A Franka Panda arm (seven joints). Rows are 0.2 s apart.
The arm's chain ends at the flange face. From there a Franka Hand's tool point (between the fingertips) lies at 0.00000 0.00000 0.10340 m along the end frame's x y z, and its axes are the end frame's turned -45 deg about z.
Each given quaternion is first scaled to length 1.
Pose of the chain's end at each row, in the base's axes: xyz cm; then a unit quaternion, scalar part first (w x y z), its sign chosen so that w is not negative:
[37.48 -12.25 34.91 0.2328 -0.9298 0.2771 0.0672]
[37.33 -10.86 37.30 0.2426 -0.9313 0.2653 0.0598]
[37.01 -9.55 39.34 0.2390 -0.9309 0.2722 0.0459]
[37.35 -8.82 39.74 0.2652 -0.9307 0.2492 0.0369]
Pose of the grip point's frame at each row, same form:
[37.52 -7.39 25.78 0.2408 -0.9651 -0.0998 -0.0270]
[37.51 -5.86 28.25 0.2470 -0.9619 -0.1113 -0.0376]
[37.47 -4.69 30.22 0.2384 -0.9643 -0.1048 -0.0491]
[38.01 -3.53 30.88 0.2591 -0.9552 -0.1259 -0.0674]

